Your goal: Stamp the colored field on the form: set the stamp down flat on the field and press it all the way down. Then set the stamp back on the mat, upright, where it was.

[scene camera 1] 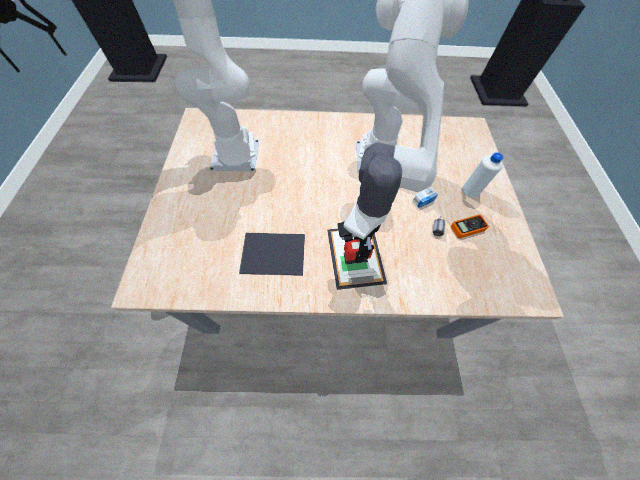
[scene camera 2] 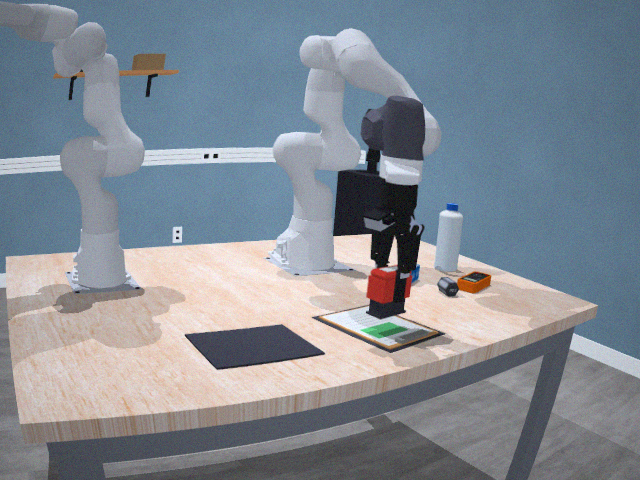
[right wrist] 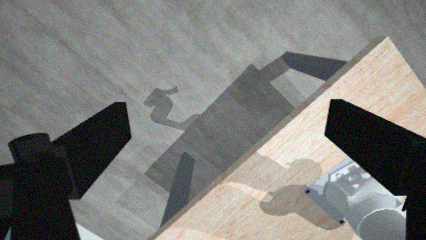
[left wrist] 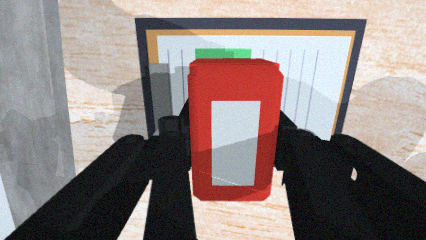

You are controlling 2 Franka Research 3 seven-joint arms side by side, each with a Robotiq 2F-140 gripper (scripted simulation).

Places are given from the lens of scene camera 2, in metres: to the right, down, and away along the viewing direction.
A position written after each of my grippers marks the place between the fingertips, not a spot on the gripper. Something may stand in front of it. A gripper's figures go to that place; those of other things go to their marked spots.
my left gripper (scene camera 2: 388,298): 0.14, 0.12, 1.28
dark mat (scene camera 2: 225,349): -0.18, 0.21, 1.12
white bottle (scene camera 2: 450,221): 0.40, -0.06, 1.80
The marked spots on the dark mat and the white bottle are 0.93 m apart.
